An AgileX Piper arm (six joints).
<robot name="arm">
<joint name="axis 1" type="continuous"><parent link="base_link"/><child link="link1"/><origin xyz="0.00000 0.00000 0.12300" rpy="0.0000 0.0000 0.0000"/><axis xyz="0 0 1"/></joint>
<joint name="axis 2" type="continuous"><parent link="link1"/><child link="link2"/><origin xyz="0.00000 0.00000 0.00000" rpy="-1.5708 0.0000 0.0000"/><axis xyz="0 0 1"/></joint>
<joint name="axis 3" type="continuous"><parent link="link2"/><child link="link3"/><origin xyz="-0.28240 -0.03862 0.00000" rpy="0.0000 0.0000 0.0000"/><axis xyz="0 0 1"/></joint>
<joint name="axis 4" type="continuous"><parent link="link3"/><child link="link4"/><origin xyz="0.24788 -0.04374 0.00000" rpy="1.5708 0.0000 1.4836"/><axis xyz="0 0 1"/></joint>
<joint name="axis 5" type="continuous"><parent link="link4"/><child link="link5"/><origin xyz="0.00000 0.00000 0.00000" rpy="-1.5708 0.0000 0.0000"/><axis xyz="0 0 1"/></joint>
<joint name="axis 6" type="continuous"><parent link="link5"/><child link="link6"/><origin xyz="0.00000 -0.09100 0.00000" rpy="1.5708 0.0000 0.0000"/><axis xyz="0 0 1"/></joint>
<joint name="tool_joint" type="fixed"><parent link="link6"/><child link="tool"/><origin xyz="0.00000 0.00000 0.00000" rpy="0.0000 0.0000 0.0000"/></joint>
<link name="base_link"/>
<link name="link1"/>
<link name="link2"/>
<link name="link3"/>
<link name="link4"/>
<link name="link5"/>
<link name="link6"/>
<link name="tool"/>
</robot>
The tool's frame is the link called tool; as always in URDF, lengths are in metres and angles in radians. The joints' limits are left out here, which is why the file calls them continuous.
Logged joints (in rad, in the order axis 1, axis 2, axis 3, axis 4, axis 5, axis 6), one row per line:
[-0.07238, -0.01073, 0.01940, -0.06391, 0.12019, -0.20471]
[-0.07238, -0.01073, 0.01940, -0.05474, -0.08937, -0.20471]
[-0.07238, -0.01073, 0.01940, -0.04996, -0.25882, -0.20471]
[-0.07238, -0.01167, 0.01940, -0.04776, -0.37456, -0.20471]
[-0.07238, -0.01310, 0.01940, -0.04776, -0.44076, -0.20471]
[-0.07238, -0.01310, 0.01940, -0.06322, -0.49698, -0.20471]
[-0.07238, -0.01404, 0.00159, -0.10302, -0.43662, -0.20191]
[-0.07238, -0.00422, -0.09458, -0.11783, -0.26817, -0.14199]
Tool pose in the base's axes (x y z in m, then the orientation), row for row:
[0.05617, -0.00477, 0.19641, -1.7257, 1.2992, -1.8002]
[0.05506, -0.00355, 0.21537, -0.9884, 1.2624, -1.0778]
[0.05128, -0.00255, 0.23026, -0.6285, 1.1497, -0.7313]
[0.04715, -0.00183, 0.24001, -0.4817, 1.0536, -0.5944]
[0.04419, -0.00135, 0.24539, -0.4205, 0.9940, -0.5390]
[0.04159, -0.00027, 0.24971, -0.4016, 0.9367, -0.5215]
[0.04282, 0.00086, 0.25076, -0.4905, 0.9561, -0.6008]
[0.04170, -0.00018, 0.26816, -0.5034, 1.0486, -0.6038]
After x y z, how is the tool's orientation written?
As angles about the fixed x, y, z axes (roll, pitch, yaw), in radians.
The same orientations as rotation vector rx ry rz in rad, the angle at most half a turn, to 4 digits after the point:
[-0.1523, 1.6116, -0.2693]
[-0.1354, 1.4019, -0.2717]
[-0.1228, 1.2323, -0.2749]
[-0.1146, 1.1155, -0.2775]
[-0.1108, 1.0477, -0.2796]
[-0.1212, 0.9905, -0.2897]
[-0.1553, 1.0302, -0.3115]
[-0.1305, 1.1151, -0.2756]

